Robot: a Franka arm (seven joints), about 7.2 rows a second.
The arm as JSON. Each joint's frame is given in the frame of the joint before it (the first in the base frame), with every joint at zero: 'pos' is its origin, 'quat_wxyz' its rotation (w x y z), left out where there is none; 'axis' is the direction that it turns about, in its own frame. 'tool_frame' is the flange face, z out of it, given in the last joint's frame.
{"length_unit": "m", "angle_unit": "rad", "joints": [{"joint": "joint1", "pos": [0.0, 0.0, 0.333], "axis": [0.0, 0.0, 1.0]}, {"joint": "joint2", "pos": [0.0, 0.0, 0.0], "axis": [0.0, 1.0, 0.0]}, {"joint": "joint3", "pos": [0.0, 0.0, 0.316], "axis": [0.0, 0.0, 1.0]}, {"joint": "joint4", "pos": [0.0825, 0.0, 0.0], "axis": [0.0, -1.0, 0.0]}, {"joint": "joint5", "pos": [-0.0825, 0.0, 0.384], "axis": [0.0, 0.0, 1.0]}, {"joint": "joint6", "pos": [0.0, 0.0, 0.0], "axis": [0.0, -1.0, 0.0]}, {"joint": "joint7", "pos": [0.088, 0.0, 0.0], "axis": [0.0, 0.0, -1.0]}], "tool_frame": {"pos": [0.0, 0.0, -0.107], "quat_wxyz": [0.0, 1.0, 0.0, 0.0]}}
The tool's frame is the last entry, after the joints.
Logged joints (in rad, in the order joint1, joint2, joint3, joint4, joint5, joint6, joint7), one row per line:
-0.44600 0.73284 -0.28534 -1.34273 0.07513 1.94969 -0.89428
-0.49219 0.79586 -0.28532 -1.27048 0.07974 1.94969 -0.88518
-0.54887 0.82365 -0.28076 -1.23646 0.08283 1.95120 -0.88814
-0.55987 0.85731 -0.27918 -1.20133 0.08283 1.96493 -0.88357
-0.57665 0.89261 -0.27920 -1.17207 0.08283 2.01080 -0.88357
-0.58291 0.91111 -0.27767 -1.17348 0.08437 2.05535 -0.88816
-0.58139 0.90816 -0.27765 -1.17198 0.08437 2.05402 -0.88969
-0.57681 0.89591 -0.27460 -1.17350 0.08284 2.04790 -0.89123
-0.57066 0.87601 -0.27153 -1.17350 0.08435 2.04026 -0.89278
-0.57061 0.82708 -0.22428 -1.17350 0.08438 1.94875 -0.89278
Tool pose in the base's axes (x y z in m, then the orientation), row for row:
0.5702 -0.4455 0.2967 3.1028 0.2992 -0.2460
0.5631 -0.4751 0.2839 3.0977 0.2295 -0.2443
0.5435 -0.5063 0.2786 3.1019 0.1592 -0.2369
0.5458 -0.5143 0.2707 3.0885 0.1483 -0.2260
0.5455 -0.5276 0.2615 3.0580 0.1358 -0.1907
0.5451 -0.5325 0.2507 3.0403 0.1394 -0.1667
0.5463 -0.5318 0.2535 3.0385 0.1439 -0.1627
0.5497 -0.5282 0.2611 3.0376 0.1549 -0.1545
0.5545 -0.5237 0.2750 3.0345 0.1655 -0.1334
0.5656 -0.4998 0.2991 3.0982 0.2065 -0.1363
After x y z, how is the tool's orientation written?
As a rotation vector, in radians.
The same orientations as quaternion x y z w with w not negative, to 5 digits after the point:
0.99227 0.09568 -0.07867 0.00735
0.99411 0.07365 -0.07840 0.01290
0.99571 0.05110 -0.07604 0.01329
0.99598 0.04782 -0.07288 0.02064
0.99639 0.04425 -0.06214 0.03731
0.99636 0.04568 -0.05463 0.04675
0.99632 0.04718 -0.05335 0.04765
0.99626 0.05080 -0.05067 0.04804
0.99632 0.05434 -0.04380 0.04981
0.99669 0.06643 -0.04385 0.01676

